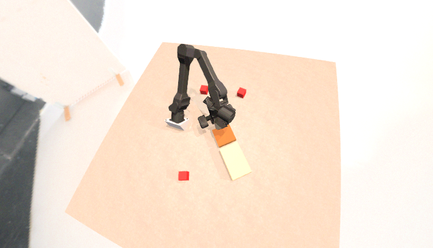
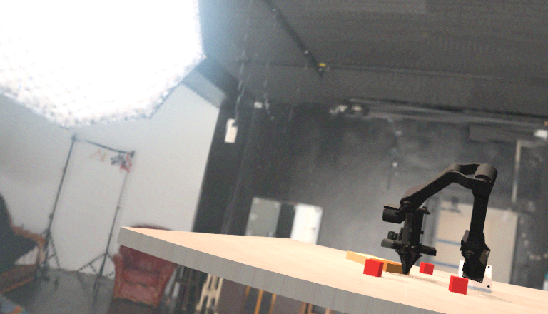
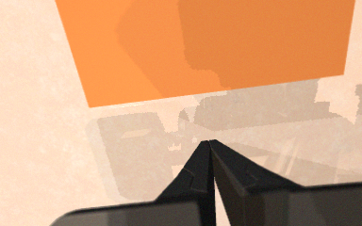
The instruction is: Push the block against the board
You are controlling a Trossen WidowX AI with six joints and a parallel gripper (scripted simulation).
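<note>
Now: gripper tip 6 cm to the left of the orange square block, 6 cm short of it and 1 cm below it. Round my gripper tip: pale yellow board (17 cm ahead, 15 cm to the right, 1 cm above).
</note>
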